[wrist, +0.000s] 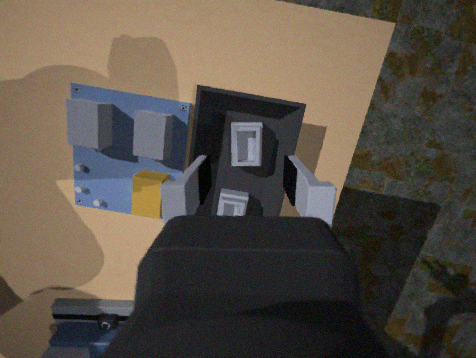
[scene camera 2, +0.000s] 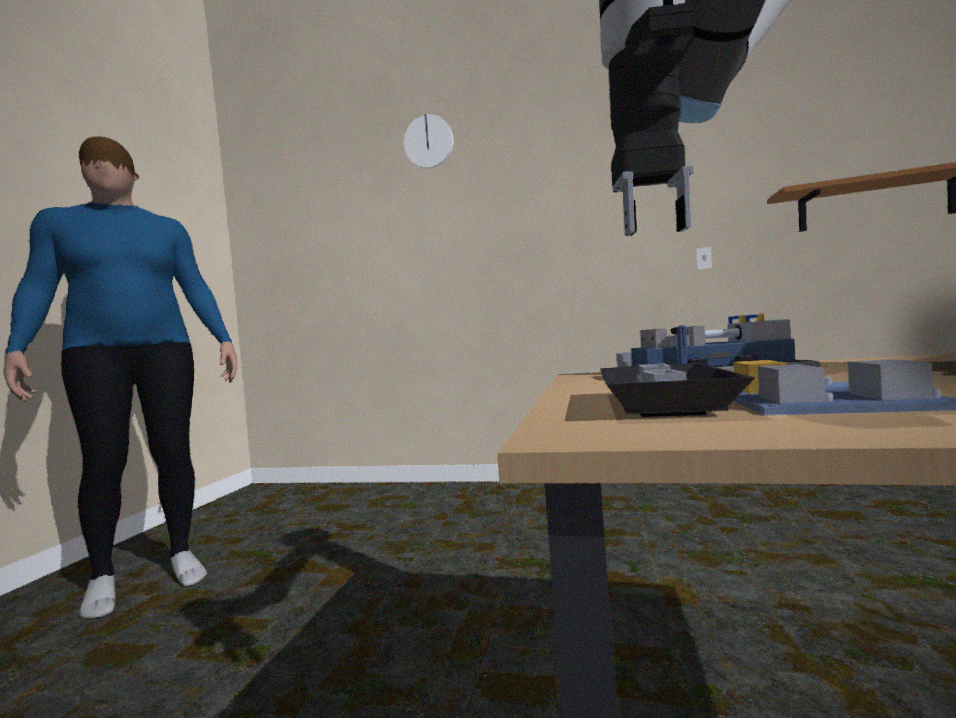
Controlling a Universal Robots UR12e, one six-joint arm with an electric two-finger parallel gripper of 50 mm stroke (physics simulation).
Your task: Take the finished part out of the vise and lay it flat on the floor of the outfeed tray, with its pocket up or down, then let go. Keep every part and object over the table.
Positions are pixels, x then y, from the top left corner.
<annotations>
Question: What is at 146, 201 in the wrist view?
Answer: A yellow block.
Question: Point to a light grey part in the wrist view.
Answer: At 246, 137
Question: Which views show my gripper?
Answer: The wrist view and scene camera 2: all of them.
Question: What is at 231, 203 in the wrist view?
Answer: A light grey part.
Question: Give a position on a grey actuator block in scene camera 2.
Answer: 775, 329
</annotations>
